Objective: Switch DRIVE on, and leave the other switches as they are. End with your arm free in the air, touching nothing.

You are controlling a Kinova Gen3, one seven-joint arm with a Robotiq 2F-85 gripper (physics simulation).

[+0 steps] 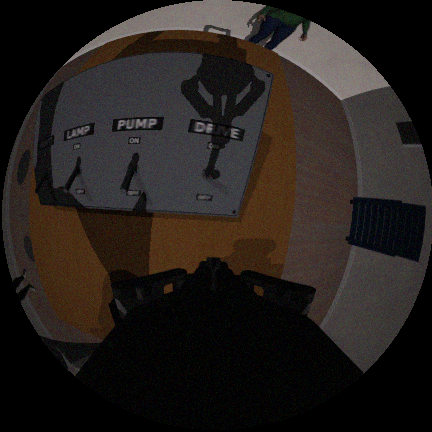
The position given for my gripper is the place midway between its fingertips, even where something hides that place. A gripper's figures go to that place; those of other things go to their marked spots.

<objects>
My gripper (212,265) is 0.17 m from the lens. A grey panel (173,116): 0.23 m from the lens.
</objects>
